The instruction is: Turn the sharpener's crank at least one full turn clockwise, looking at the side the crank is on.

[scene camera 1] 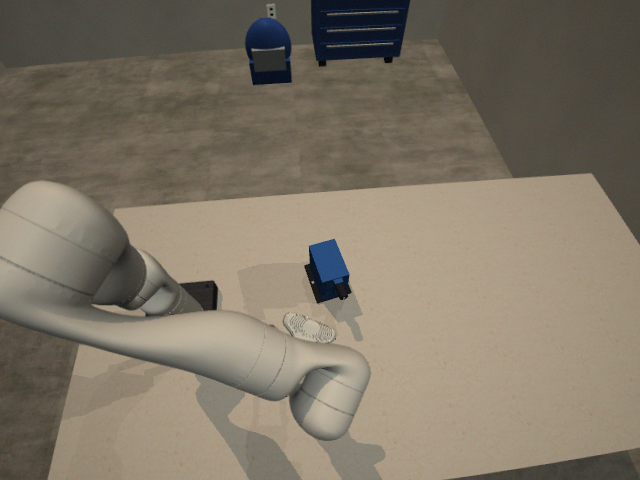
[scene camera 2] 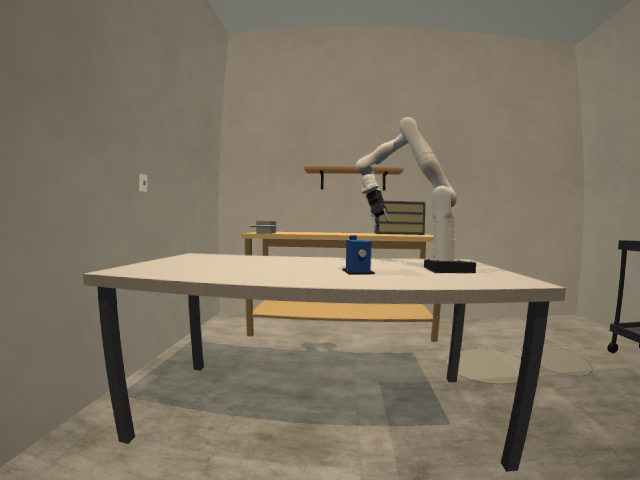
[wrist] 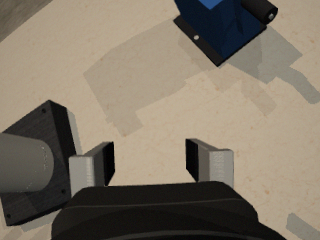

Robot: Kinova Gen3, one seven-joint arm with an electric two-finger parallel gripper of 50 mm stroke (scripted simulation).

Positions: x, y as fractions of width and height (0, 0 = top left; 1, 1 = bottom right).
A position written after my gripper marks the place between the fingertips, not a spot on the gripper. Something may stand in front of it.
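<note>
You'd see my gripper (wrist: 0.47, 0.65) here, and there's a blue box-shaped sharpener (scene camera 1: 0.51, 0.55) as well. I can also spot the sharpener (scene camera 2: 0.56, 0.53) from another camera.
</note>
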